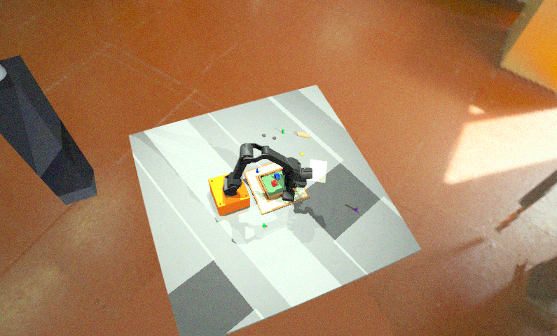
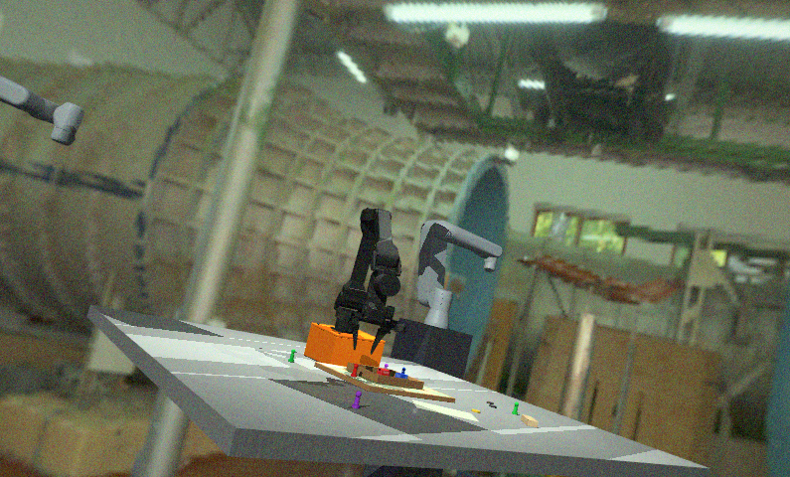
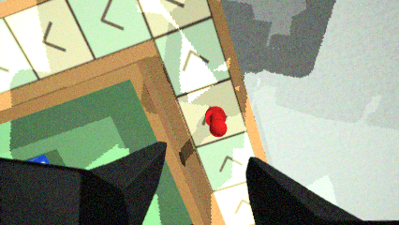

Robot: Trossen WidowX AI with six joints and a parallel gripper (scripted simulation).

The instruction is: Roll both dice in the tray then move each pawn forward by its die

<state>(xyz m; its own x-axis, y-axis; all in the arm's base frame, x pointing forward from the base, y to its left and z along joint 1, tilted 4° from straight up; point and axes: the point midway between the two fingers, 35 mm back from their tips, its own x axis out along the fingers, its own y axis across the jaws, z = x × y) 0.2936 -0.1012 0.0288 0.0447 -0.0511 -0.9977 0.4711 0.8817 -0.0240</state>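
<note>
Right now my gripper tip is 5 cm above the red pawn and 1 cm to the left of it. Also, from my gripper tip: blue pawn: 22 cm to the left, 10 cm behind, 5 cm below; green tray: 10 cm to the left, 7 cm below, 2 cm behind; white card: 24 cm ahead, 11 cm to the left, 8 cm below.
</note>
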